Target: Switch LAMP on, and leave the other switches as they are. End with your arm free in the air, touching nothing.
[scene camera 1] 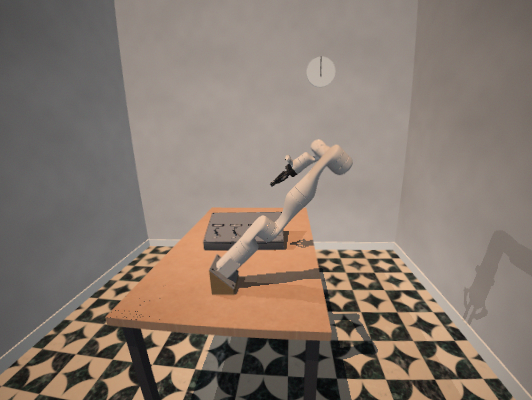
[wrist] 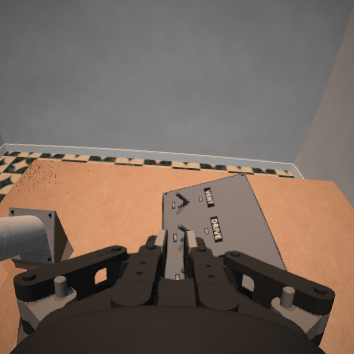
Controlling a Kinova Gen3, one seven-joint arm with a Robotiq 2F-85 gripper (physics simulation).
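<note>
The grey switch panel (scene camera 1: 275, 220) (wrist: 247, 225) lies on the table. In the wrist view, the VENT lever (wrist: 183, 199) and DRIVE lever (wrist: 182, 229) lean left, away from the VENT label (wrist: 208, 197) and DRIVE label (wrist: 215, 229). The LAMP lever and label do not show there, where the fingers cover part of the panel. A small marking (wrist: 177, 276) shows between the fingers. My gripper (scene camera 1: 272, 184) (wrist: 175, 241) is high above the panel, touching nothing; its fingers are nearly together, with a narrow gap and nothing between them.
The wooden table (scene camera 1: 175, 290) (wrist: 115, 190) carries the panel and my arm's base block (scene camera 1: 223, 283) (wrist: 62, 245). In the scene view, my arm (scene camera 1: 300, 195) passes in front of the panel's right part. Grey walls stand around, and a round clock (scene camera 1: 312, 72) hangs on the back wall.
</note>
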